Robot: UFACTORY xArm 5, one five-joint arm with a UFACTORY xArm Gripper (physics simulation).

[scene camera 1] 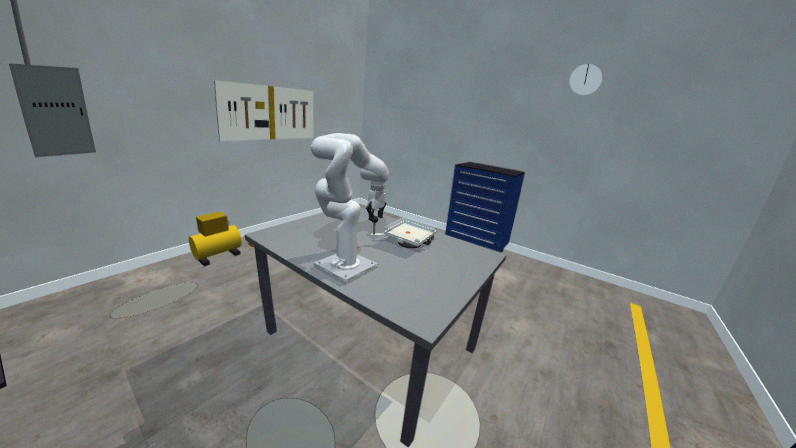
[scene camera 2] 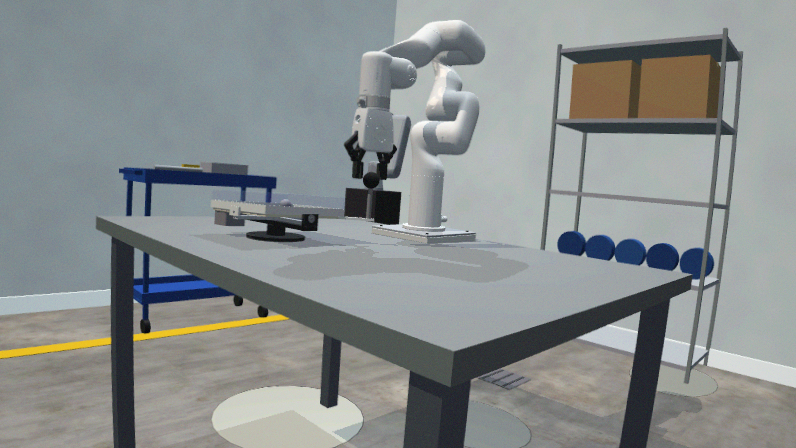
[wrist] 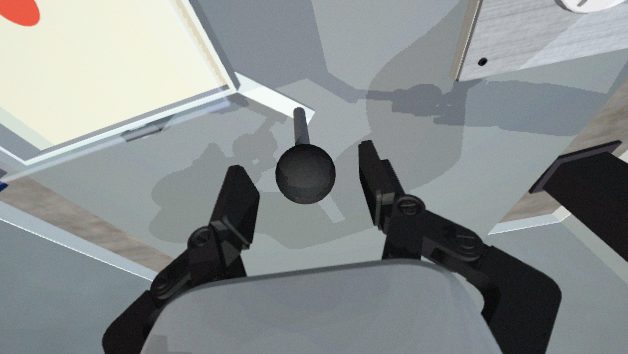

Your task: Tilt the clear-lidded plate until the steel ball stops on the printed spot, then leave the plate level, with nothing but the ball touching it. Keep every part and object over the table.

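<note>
The clear-lidded plate (scene camera 1: 396, 229) (scene camera 2: 250, 209) (wrist: 125, 65) stands on its pivot; I cannot tell whether it is exactly level. The printed red spot (scene camera 1: 407, 232) (wrist: 19, 11) is near its middle. The steel ball (scene camera 1: 416, 240) (scene camera 2: 285, 203) lies apart from the spot, near the plate's front rim in scene camera 1; it does not show in the wrist view. A black ball knob (scene camera 2: 370, 180) (wrist: 305, 174) stands on a thin post on the arm beside the plate. My gripper (scene camera 1: 375, 217) (scene camera 2: 370, 170) (wrist: 303, 169) is open around the knob, with gaps on both sides.
The robot's base plate (scene camera 1: 364, 266) (scene camera 2: 384, 230) (wrist: 530, 45) is bolted to the grey table (scene camera 1: 423, 294) (scene camera 2: 389, 300). A blue drawer cabinet (scene camera 1: 481, 205) stands beyond the table. A blue cart (scene camera 2: 206, 178) and a shelf rack (scene camera 2: 550, 161) stand away from the table.
</note>
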